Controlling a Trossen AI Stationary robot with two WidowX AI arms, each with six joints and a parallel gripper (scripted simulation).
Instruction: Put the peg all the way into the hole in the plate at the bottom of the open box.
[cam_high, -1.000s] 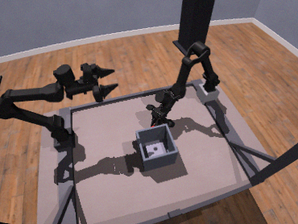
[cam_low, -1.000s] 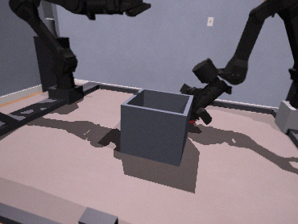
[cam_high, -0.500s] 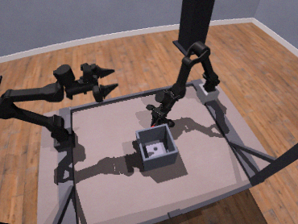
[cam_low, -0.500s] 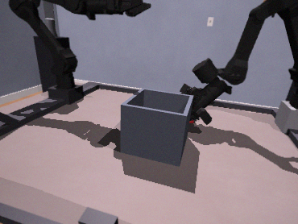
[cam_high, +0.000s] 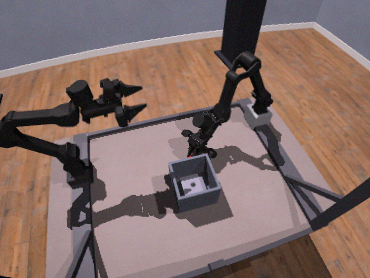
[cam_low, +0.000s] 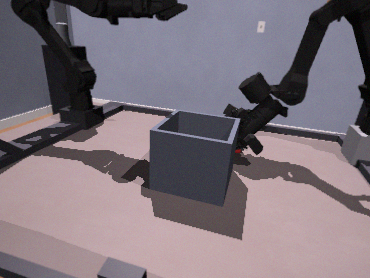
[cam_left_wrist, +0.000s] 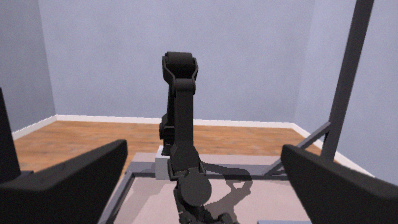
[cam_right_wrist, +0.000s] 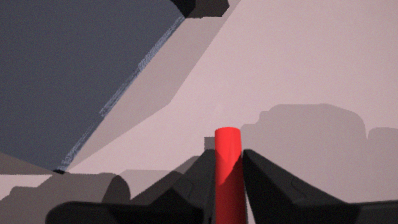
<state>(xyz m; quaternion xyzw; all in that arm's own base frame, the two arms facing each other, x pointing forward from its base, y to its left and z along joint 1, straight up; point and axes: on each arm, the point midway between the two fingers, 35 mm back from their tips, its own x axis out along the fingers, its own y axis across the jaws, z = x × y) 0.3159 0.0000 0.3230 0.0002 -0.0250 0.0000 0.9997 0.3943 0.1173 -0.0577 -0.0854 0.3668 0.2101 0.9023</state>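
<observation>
Now: right hand 2 cm above the red peg. Round my right hand: light plate (16 cm behind, 7 cm to the left, 1 cm above).
</observation>
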